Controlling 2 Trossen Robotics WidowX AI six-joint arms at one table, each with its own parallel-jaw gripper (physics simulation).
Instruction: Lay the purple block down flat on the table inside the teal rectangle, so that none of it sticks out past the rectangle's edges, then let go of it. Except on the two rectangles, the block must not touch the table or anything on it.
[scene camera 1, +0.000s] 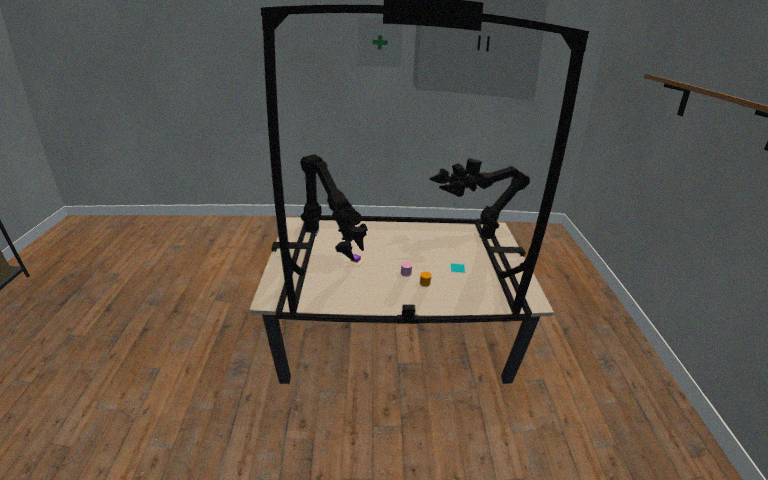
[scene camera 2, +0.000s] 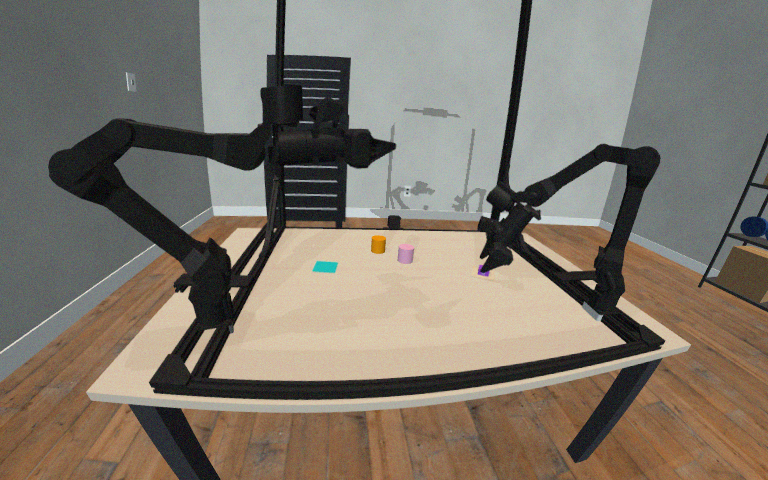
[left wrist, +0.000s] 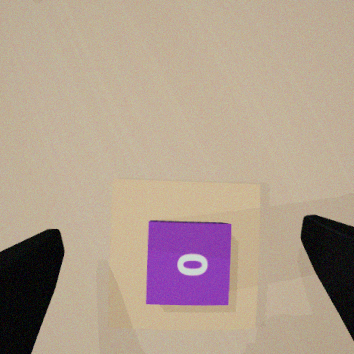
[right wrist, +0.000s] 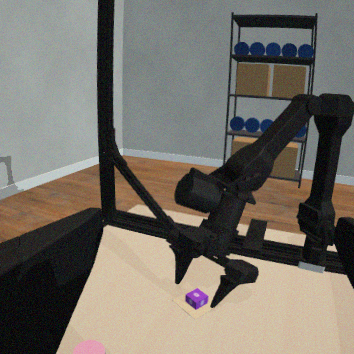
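Note:
The purple block, marked with a white 0, lies flat on a pale rectangle on the table. My left gripper is open. It hangs low over the block with one finger on each side, not touching it. The teal rectangle is across the table, with nothing on it. My right gripper is open and empty, held high above the table.
A pink cylinder and an orange cylinder stand between the block and the teal rectangle. A black frame surrounds the table. A shelf rack stands by the far wall.

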